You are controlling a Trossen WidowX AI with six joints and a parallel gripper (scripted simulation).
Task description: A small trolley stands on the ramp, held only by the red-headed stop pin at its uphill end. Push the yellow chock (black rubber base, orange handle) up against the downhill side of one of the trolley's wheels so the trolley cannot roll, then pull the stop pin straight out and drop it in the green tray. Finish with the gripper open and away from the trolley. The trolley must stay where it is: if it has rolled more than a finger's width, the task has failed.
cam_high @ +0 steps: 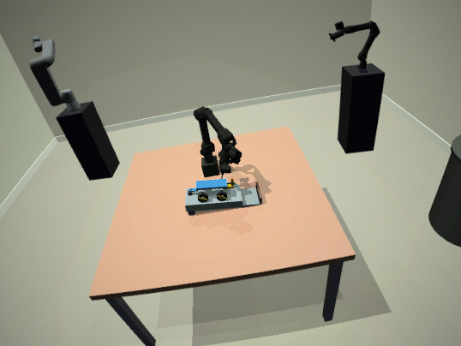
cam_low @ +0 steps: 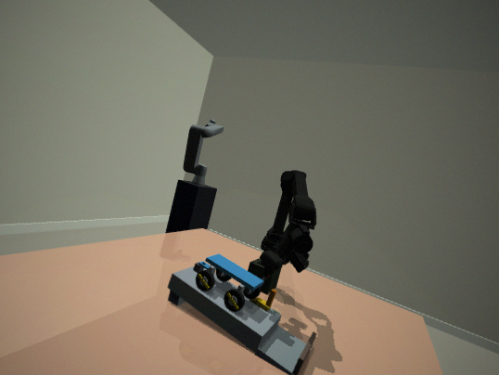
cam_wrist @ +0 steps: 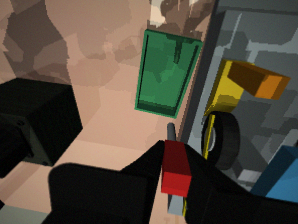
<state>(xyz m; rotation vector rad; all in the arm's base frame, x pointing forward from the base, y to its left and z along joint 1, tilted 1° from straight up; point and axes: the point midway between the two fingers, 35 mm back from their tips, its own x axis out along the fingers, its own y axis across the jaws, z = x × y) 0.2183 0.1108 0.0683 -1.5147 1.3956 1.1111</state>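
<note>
Now: gripper tip right at the stop pin. Also, from my gripper tip: trolley 11 cm ahead, 6 cm to the right, 2 cm below; then green tray 2 cm behind, 14 cm below; then yellow chock 5 cm ahead, 3 cm to the left, 5 cm below.
</note>
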